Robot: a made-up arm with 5 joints. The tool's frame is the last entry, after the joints.
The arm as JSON. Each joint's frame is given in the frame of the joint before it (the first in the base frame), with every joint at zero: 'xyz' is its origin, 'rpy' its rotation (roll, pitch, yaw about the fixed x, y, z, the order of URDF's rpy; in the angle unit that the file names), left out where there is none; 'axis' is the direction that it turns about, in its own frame. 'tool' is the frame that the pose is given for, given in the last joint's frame.
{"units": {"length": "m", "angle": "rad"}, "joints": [
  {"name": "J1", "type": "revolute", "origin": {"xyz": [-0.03, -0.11, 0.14], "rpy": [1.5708, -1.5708, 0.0]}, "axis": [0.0, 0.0, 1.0]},
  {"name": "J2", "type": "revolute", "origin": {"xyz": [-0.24, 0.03, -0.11], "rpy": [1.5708, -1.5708, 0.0]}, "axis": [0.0, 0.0, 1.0]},
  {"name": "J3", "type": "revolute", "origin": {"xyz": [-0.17, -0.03, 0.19], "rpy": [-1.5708, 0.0, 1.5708]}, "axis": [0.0, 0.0, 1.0]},
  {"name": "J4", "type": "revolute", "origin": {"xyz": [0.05, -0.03, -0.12], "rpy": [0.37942, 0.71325, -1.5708]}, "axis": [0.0, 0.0, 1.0]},
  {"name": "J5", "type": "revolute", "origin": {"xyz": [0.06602, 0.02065, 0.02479], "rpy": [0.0, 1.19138, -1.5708]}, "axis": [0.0, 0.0, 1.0]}
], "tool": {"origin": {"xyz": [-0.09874, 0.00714, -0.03], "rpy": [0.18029, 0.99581, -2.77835]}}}
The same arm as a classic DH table. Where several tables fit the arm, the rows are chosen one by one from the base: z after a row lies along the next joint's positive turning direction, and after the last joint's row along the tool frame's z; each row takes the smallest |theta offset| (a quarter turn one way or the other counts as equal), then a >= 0, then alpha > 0; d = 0 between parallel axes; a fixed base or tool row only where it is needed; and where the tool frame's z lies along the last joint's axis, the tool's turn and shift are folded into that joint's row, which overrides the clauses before.
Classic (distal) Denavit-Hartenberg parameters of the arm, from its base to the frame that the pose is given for. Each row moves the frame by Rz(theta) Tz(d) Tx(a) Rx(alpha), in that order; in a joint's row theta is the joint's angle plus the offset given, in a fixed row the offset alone. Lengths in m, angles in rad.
base (fixed): d 0.14, theta_offset 0, a -0.03, alpha 1.5708
J1: d 0, theta_offset -1.5708, a 0.24, alpha -1.5708
J2: d 0.16, theta_offset 0, a -0.03, alpha -1.5708
J3: d 0.0504, theta_offset -0.5473, a 0.0583, alpha 0.792
J4: d 0.0325, theta_offset -1.1663, a 0.066, alpha 1.1914
J5: d -0.1134, theta_offset 0.1494, a 0.0218, alpha -1.0063
tool (fixed): d 0.1143, theta_offset 1.6865, a 0, alpha 0

